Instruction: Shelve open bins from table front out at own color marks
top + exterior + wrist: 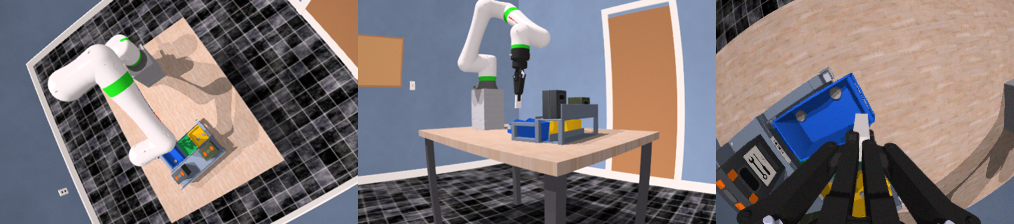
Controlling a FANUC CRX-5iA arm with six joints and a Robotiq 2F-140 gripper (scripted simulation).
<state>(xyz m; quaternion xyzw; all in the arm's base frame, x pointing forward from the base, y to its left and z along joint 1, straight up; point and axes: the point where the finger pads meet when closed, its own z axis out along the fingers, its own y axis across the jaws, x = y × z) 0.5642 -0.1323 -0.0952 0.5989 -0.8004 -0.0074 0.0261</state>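
My gripper is now 7 cm short of the blue bin and 13 cm above it. Round my hand: yellow bin 7 cm ahead, 24 cm to the left, 14 cm below; dark box 22 cm ahead, 4 cm to the left, 2 cm below.
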